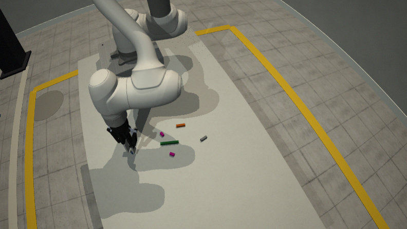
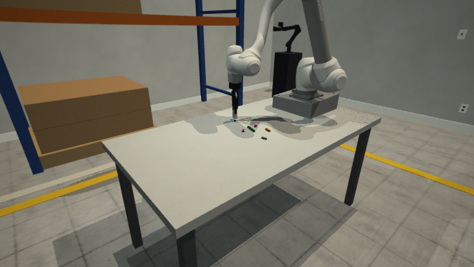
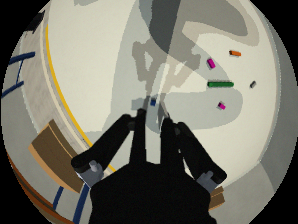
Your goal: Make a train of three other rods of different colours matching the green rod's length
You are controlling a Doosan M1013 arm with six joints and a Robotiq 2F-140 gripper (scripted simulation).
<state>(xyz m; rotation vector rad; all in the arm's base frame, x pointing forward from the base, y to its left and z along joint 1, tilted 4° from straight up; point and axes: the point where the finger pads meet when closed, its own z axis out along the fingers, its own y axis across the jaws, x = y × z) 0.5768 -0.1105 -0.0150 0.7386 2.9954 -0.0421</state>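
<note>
Now: the small blue rod 5 cm below my hand. From my hand the other things lie so: grey rod: 3 cm ahead, 32 cm to the left, 5 cm below; then green rod: 17 cm to the left, 5 cm below; then orange rod: 7 cm behind, 24 cm to the left, 5 cm below.
</note>
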